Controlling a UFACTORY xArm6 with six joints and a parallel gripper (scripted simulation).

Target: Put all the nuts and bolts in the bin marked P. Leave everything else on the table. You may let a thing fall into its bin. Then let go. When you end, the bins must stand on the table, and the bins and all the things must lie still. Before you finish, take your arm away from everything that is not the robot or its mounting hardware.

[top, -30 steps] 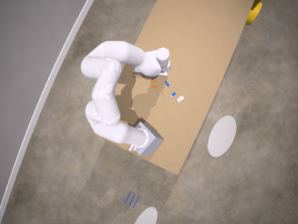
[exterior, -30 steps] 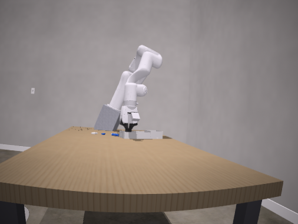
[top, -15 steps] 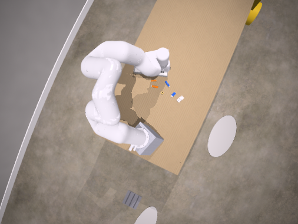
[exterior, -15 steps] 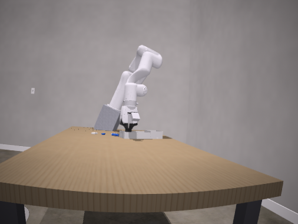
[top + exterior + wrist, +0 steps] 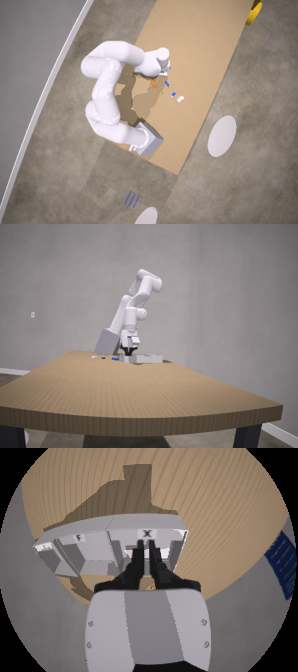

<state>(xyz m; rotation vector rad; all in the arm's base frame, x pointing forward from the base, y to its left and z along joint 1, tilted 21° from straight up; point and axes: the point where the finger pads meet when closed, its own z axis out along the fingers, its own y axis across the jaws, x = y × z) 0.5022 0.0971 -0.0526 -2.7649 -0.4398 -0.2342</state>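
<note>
The bin lies 2 cm behind my hand, 8 cm to the left of it and 1 cm below it. From my hand the other things lie so: long blue stick 7 cm behind, 7 cm to the right, 3 cm below; blue usb stick 13 cm behind, 15 cm to the right, 3 cm below; brass-coloured fastener 15 cm behind, 7 cm to the right, 3 cm below.
</note>
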